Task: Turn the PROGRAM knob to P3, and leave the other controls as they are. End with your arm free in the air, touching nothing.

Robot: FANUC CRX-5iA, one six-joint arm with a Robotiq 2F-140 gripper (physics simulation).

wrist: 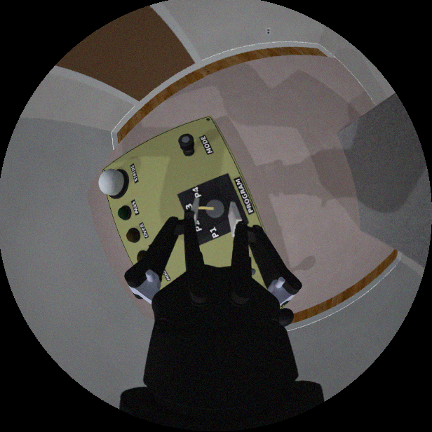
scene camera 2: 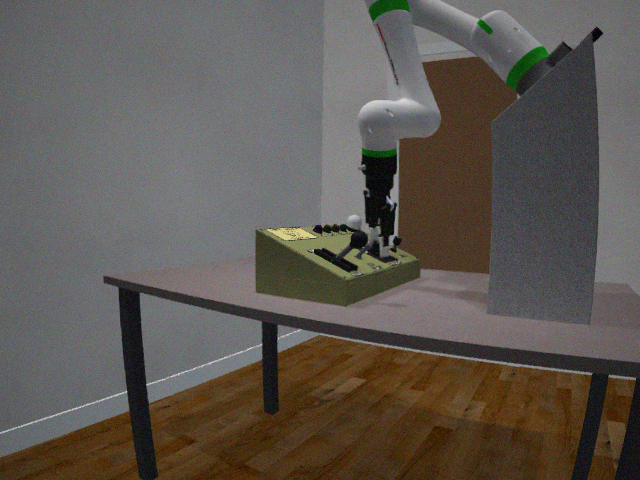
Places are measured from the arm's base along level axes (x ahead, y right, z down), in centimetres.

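Where they show: gripper, between the fingertips: [scene camera 2: 378, 252]; arm's base, origin of its link: [scene camera 2: 550, 92].
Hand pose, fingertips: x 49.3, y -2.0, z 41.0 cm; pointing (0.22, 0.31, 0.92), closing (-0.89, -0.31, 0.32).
Note:
Things, the pixels of their top centre, and the offset from my fingertips. "*": a spot on its surface instead. Level surfaces: height alone.
- black square plate, a spot on its surface: [scene camera 2: 388, 259] * dx -3.4, dy +0.0, dz +1.9 cm
- MODE switch, centre of its top: [scene camera 2: 395, 236] dx +2.3, dy +11.5, dz -4.0 cm
- black-ball lever, centre of its top: [scene camera 2: 359, 230] dx -10.9, dy -22.5, dz -7.1 cm
- white STATUS dome, a spot on its surface: [scene camera 2: 353, 222] * dx +15.8, dy +7.2, dz -7.9 cm
- table, height of its surface: dz +9.4 cm
The green sloped control box [scene camera 2: 299, 273] [wrist: 160, 172] stands on the table. The PROGRAM knob [wrist: 215, 209] is a round grey knob on a black square plate [wrist: 225, 186] [scene camera 2: 388, 259]. Its yellow pointer line points left in the wrist view, at the label P3, which is partly covered by a finger. P4 is above it, and P2 and P1 are below. My gripper [scene camera 2: 378, 244] [wrist: 213, 206] points down and is shut on the PROGRAM knob, with one light pad on each side. In the scene view the fingers hide the knob.
The MODE switch [scene camera 2: 396, 241] [wrist: 186, 143] stands beside the plate. A black-ball lever [scene camera 2: 358, 238] rises from a slot near the fingers. A white STATUS dome [scene camera 2: 353, 222] [wrist: 111, 182] and dark lamps line the upper edge. The grey robot pedestal [scene camera 2: 542, 206] [wrist: 392, 160] stands on the table [scene camera 2: 206, 294].

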